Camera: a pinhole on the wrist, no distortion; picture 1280 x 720 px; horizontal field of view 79.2 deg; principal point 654.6 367.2 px. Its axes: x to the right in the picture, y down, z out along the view. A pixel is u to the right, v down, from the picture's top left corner.
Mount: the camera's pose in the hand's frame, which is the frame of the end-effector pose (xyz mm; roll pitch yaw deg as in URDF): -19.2 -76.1 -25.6 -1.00 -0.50 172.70
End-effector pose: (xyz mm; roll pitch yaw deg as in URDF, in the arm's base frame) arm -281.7 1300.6 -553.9 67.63 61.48 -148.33
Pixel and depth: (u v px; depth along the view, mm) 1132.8 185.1 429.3
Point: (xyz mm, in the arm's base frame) -511.8 1579.3 -223.4
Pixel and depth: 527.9 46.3 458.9
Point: -697.5 1475.4 -505.4
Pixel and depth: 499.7 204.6 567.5
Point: -753.9 1591.4 -546.3
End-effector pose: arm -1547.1 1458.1 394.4 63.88 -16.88 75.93
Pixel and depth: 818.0 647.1 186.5
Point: -1358.6 1363.0 321.2
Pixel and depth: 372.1 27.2 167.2
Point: -1408.6 1459.5 457.3
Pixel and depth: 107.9 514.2 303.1
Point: -1191.4 1562.7 422.0
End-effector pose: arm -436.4 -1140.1 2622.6 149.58 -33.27 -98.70
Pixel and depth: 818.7 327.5 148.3
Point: -446.1 -1175.4 2478.8
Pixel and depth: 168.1 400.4 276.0
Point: -504.8 -1410.5 2478.7
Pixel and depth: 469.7 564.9 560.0
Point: -553.6 -1528.7 2190.4
